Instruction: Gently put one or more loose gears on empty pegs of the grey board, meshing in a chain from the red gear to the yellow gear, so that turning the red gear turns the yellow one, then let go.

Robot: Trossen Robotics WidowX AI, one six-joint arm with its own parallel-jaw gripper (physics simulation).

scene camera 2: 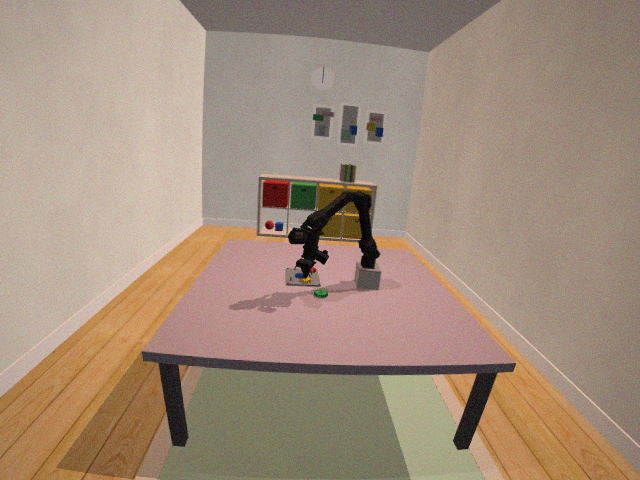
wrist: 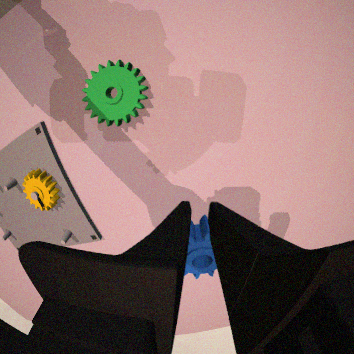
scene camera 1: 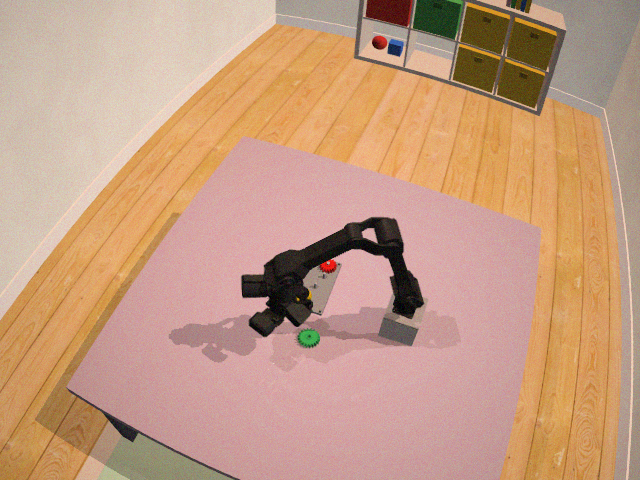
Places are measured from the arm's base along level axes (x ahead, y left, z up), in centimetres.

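Pixels of known places: gripper, fingertip midpoint: [scene camera 2: 305, 277] [wrist: 198, 208] [scene camera 1: 276, 324]; arm's base, origin of the base link: [scene camera 2: 367, 265] [scene camera 1: 405, 306].
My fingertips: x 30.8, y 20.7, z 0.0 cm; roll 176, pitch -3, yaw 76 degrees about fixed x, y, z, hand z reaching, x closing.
Ahead of a thing's pixels: the offset from my fingertips to its top centre. Level surfaces: height alone.
My gripper [scene camera 1: 281, 317] [scene camera 2: 303, 272] [wrist: 198, 208] is shut on the blue gear {dx +2.6, dy -0.3, dz +1.5 cm} [scene camera 2: 298, 275] [wrist: 201, 252], held above the table; the arm hides this gear in scene camera 1. The grey board {dx +1.7, dy -24.4, dz -7.5 cm} [scene camera 1: 326, 294] [scene camera 2: 291, 283] [wrist: 20, 150] lies flat, partly behind the arm. The red gear {dx -2.5, dy -32.3, dz -8.1 cm} [scene camera 1: 327, 265] [scene camera 2: 313, 269] sits at one end of the board. The yellow gear {dx -0.1, dy -18.1, dz -8.0 cm} [scene camera 1: 309, 296] [scene camera 2: 305, 280] [wrist: 40, 191] sits on a peg. Bare pegs show, one peg {dx +7.3, dy -17.8, dz -7.7 cm} [wrist: 67, 236] near a board corner. The green gear {dx -7.7, dy -5.2, dz -8.9 cm} [scene camera 1: 308, 338] [scene camera 2: 321, 293] [wrist: 115, 93] lies loose on the table beside the board.
The arm's grey base block [scene camera 1: 399, 329] [scene camera 2: 367, 276] stands on the pink table {dz -10.6 cm} [scene camera 1: 403, 403] [scene camera 2: 330, 330], right of the board in both scene views. The arm arches over from it. A cubby shelf [scene camera 1: 356, 38] [scene camera 2: 258, 206] stands against the far wall.
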